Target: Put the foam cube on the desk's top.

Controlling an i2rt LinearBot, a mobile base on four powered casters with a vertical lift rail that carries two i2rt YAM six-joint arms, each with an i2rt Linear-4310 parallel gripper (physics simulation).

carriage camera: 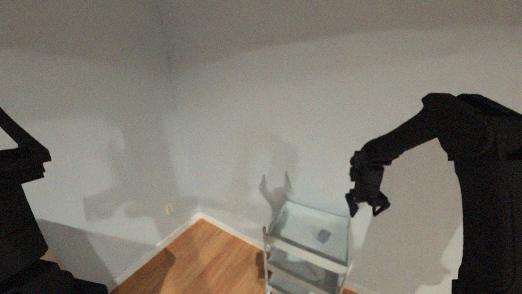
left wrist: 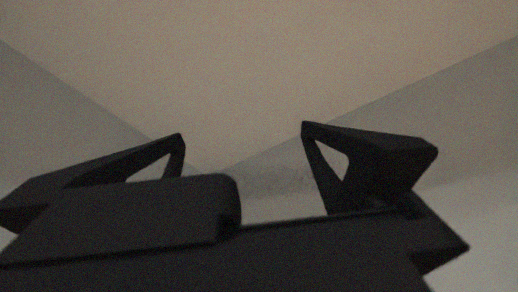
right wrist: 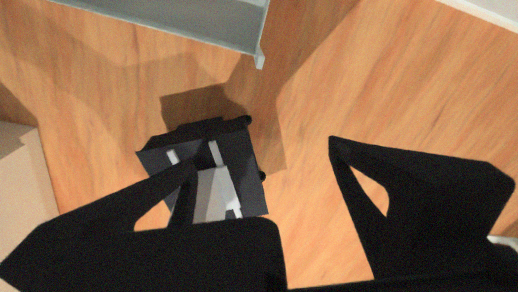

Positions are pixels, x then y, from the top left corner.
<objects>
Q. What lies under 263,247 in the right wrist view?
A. My right gripper.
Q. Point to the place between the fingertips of my left gripper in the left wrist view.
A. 242,133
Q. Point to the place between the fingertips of my right gripper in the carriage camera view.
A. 362,216
</objects>
